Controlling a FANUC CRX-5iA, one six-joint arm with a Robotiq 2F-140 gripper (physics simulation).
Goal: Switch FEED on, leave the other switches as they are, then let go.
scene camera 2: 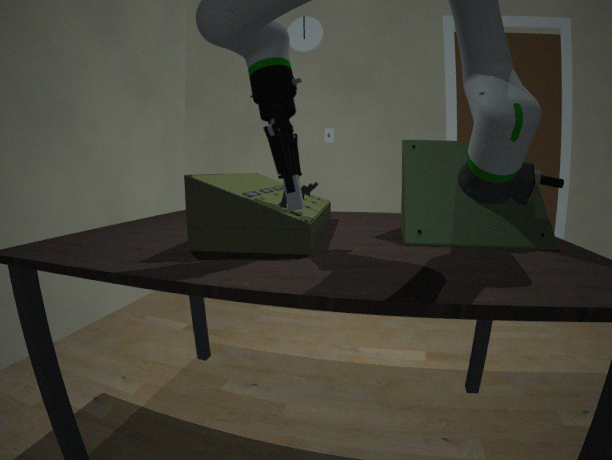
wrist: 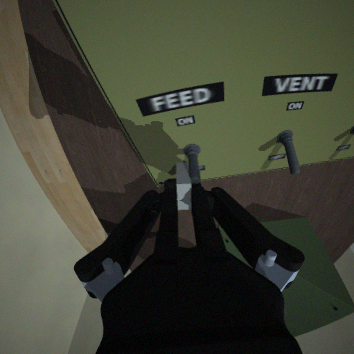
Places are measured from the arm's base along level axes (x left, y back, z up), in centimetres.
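Pixels of known places: gripper, fingertip midpoint: point(scene camera 2: 296, 209) point(wrist: 181, 172); arm's base at its link origin: point(scene camera 2: 486, 181).
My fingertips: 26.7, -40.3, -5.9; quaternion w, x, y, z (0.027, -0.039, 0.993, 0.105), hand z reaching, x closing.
For each thing: its top centre in the pictures, then the offset to it from my fingertips, as dx, dy, dz. "*": a spot on its surface instead. Level surfaces: height alone.
- FEED switch at its top centre: point(wrist: 193, 177) -1.3, -3.0, +5.4
- label at a spot on its surface: point(wrist: 185, 121) * -0.1, -7.8, +2.2
- VENT switch at its top centre: point(wrist: 299, 162) -13.1, -5.1, +4.6
- brown table at its surface level: dz -8.1
The green switch box point(scene camera 2: 245, 230) point(wrist: 200, 45) stands on the table with its sloped panel up. In the wrist view the FEED switch point(wrist: 193, 161) has its lever tilted down towards the gripper, away from its ON label point(wrist: 185, 121); its OFF label is mostly hidden. The VENT switch point(wrist: 290, 152) is also tilted away from its ON label. My gripper point(scene camera 2: 296, 206) point(wrist: 181, 172) is shut and empty. Its fingertips are low at the panel's lower edge, right beside the FEED lever's tip; I cannot tell whether they touch it.
Further levers point(scene camera 2: 310, 188) rise beyond the gripper, beside the VENT switch. A dark green slanted block point(scene camera 2: 430, 195) point(wrist: 300, 260) stands at the right on the brown table point(scene camera 2: 250, 277), with part of the grey arm point(scene camera 2: 492, 120) in front of it.
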